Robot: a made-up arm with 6 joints.
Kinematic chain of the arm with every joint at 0, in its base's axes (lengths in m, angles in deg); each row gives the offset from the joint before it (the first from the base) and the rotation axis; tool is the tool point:
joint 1: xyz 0 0 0.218 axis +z
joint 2: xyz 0 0 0 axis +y
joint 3: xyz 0 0 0.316 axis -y
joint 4: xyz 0 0 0 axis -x
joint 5: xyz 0.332 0 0 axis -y
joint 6: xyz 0 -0.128 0 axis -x
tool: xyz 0 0 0
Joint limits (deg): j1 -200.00..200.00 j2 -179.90..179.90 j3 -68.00..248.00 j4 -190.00..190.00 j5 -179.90..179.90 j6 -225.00..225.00
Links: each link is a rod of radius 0.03 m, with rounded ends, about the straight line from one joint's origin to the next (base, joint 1, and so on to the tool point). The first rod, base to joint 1, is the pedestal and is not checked.
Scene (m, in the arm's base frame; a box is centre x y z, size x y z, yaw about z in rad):
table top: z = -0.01
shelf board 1: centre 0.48 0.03 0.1 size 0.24 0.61 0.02 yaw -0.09
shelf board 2: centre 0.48 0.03 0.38 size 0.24 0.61 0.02 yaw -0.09
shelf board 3: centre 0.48 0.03 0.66 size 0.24 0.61 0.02 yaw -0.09
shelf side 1: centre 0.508 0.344 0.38 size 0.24 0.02 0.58 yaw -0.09
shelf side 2: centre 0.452 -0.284 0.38 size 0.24 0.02 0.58 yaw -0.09
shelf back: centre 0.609 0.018 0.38 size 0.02 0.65 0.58 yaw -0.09
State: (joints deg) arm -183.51 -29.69 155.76 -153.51 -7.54 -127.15
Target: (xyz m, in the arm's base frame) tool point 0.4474 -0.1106 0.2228
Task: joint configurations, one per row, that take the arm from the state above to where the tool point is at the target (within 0.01 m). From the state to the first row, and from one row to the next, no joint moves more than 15 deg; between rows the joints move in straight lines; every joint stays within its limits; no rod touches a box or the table.
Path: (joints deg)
1: -182.49 -18.38 166.95 -157.42 -7.54 -127.15
2: -181.47 -7.07 178.13 -161.33 -7.54 -127.15
3: -180.45 4.24 189.32 -165.24 -7.54 -127.15
4: -179.43 15.55 200.50 -169.14 -7.54 -127.15
5: -176.25 6.18 211.22 -173.57 -7.54 -127.15
6: -173.08 -3.18 221.94 -177.99 -7.54 -127.15
7: -169.90 -12.55 232.65 -182.41 -7.54 -127.15
8: -172.70 -21.97 218.24 -176.70 -7.54 -127.15
9: -175.50 -31.39 203.83 -170.99 -7.54 -127.15
10: -178.30 -40.81 189.41 -165.28 -7.54 -127.15

